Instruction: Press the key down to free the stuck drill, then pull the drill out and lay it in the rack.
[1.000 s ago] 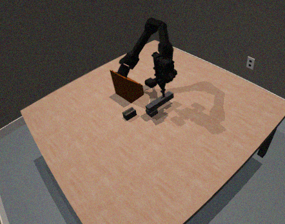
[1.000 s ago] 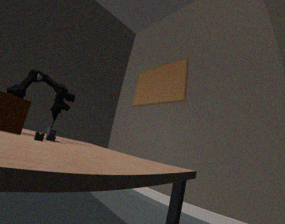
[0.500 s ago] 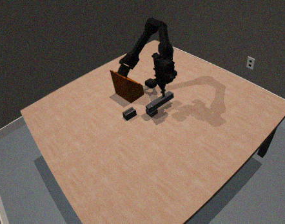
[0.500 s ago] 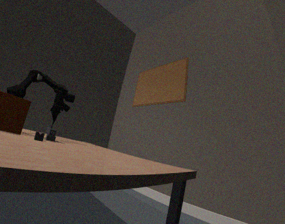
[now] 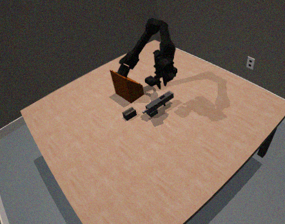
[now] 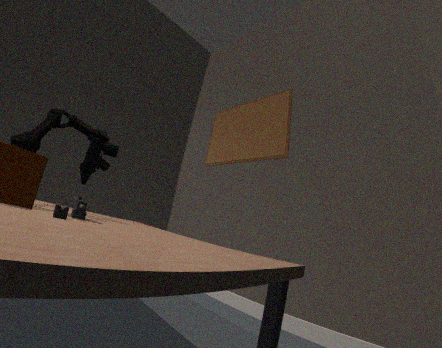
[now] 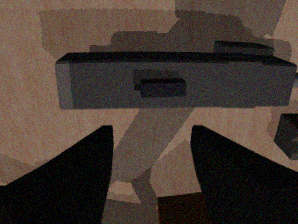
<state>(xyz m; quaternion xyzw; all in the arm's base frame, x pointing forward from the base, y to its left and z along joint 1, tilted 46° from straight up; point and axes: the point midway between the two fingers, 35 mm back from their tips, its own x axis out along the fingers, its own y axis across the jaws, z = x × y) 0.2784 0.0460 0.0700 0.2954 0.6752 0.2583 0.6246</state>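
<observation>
The drill lies 90 mm to the right of my gripper tip, 90 mm below it and 10 mm behind it.
</observation>
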